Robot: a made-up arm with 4 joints.
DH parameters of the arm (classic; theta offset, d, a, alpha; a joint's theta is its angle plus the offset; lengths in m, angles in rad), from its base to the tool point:
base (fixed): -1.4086 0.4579 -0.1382 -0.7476
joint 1: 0 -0.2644 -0.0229 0.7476
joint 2: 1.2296 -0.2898 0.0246 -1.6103
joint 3: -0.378 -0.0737 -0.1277 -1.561
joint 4: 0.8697 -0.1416 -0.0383 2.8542
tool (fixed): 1.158 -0.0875 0 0
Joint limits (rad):
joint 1: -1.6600..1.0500
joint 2: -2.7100..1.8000
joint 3: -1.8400..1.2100
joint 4: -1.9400..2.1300
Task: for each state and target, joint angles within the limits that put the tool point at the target. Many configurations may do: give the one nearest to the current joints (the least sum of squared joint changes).
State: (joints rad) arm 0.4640 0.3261 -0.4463 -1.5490
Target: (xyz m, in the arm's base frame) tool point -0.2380 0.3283 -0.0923
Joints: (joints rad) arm 1.0500 1.0607 -1.1316 -1.9233
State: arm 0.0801 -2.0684 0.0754 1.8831
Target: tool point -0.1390 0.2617 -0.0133
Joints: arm 0.2215 -2.5096 -0.0872 1.2544
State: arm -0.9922 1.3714 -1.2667 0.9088
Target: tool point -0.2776 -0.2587 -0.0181
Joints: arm -1.3426 1.3748 -1.5043 0.2271
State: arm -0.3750 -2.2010 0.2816 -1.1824
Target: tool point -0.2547 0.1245 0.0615
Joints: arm -1.0047 -1.3953 0.9984 -1.5509
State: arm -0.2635 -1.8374 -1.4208 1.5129
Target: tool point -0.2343 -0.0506 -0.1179
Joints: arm -0.7850 -1.8081 -1.4409 1.6299
